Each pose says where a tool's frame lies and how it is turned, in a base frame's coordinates. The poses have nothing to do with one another.
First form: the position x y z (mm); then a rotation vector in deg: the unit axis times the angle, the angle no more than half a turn.
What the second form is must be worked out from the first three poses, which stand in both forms.
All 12 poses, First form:
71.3, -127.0, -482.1, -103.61, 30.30, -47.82
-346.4, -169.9, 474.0, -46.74, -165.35, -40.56
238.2, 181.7, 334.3, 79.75, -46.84, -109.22
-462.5, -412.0, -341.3, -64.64, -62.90, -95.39
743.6, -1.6, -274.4, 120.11, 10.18, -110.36
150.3, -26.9, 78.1, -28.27, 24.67, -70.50
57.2, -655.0, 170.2, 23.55, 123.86, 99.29
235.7, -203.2, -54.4, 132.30, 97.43, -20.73
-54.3, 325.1, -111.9, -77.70, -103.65, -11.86
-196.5, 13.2, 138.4, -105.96, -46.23, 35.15
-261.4, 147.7, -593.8, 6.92, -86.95, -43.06
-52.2, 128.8, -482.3, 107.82, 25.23, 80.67
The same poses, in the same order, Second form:
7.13, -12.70, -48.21, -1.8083, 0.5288, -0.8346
-34.64, -16.99, 47.40, -0.8158, -2.8859, -0.7079
23.82, 18.17, 33.43, 1.3919, -0.8175, -1.9062
-46.25, -41.20, -34.13, -1.1282, -1.0978, -1.6649
74.36, -0.16, -27.44, 2.0963, 0.1777, -1.9261
15.03, -2.69, 7.81, -0.4934, 0.4306, -1.2305
5.72, -65.50, 17.02, 0.4110, 2.1618, 1.7329
23.57, -20.32, -5.44, 2.3091, 1.7005, -0.3618
-5.43, 32.51, -11.19, -1.3561, -1.8090, -0.2070
-19.65, 1.32, 13.84, -1.8494, -0.8069, 0.6135
-26.14, 14.77, -59.38, 0.1208, -1.5176, -0.7515
-5.22, 12.88, -48.23, 1.8818, 0.4403, 1.4080

